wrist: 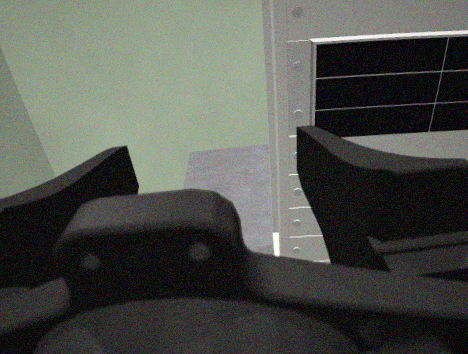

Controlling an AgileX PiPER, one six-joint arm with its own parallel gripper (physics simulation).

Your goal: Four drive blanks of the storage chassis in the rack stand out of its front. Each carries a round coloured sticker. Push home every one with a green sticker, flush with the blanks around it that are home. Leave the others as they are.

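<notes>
My gripper [213, 157] is open, with a wide gap between its two dark fingers and no object between them. The grey rack [300, 89] stands upright at the right, with a row of round screw heads down its side rail. A black rectangular front [372, 90], divided by thin pale lines, is set in the rack at the upper right. I cannot tell whether it belongs to the storage chassis. No round coloured sticker and no blank standing out can be made out. My right finger overlaps the rack's lower part and hides some of it.
A pale green wall [150, 75] fills the upper left, with a darker green area [15, 140] at the left edge. A grey-violet surface [225, 185] shows between the fingers, left of the rack. Grey panels [415, 145] lie below the black front.
</notes>
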